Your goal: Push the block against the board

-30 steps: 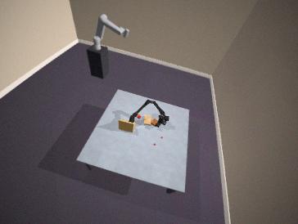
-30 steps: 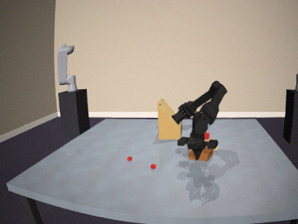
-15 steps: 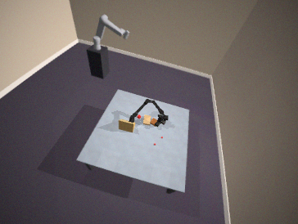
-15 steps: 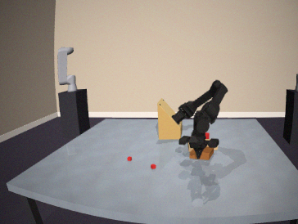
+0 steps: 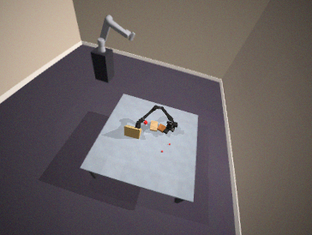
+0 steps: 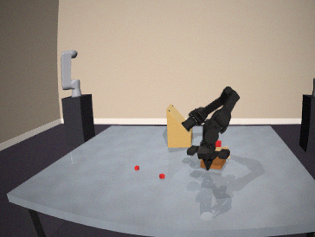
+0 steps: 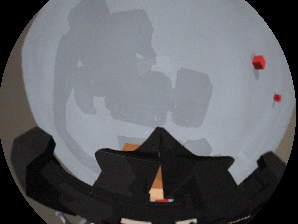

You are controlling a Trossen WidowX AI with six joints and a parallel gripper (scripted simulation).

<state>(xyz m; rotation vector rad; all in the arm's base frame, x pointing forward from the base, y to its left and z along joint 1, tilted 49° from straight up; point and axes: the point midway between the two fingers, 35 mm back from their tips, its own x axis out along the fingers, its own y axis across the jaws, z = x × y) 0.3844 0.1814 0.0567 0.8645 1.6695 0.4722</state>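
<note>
My gripper tip is 33 cm past the red cube, 3 cm to the right of it and 1 cm below it. The rest, counted from my gripper tip: tan board 20 cm behind, 2 cm to the left, 1 cm above; brown square block 8 cm behind, 2 cm to the left, 1 cm above.
</note>
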